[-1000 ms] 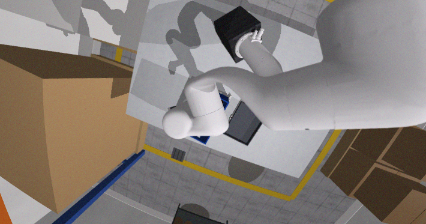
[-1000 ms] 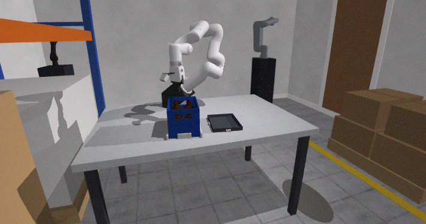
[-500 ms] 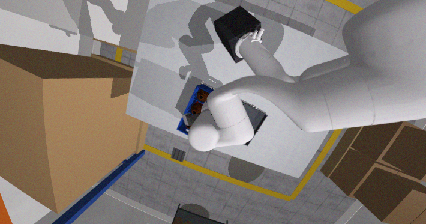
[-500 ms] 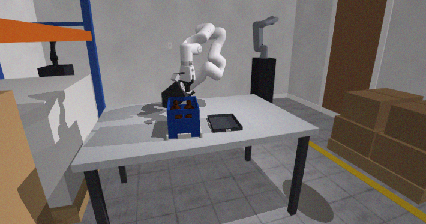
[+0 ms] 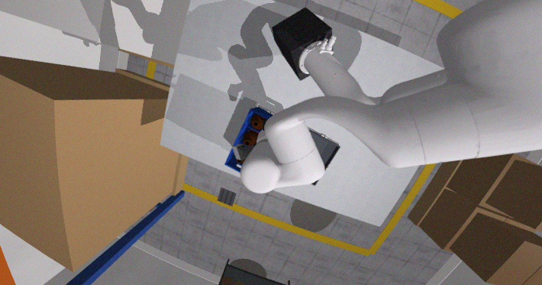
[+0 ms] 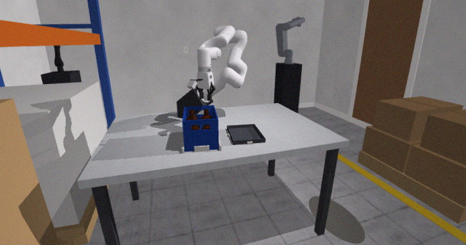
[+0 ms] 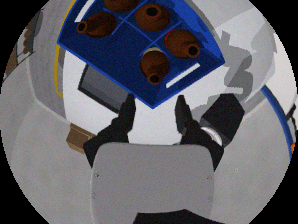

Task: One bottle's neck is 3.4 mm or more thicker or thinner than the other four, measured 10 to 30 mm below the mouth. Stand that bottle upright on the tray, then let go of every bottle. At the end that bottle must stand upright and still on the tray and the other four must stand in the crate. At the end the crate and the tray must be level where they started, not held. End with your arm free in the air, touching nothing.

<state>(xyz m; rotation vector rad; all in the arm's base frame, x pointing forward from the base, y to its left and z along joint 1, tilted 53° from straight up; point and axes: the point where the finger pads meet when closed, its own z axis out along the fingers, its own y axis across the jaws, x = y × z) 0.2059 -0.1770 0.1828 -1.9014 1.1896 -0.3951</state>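
The glass bottle lies 150 mm below my hand, 90 mm to the right of it and 10 mm behind it. The rest, counted from my hand: blue crate: 160 mm below, 90 mm ahead, 50 mm to the right; dark tray: 230 mm to the left, 230 mm below, 80 mm ahead.
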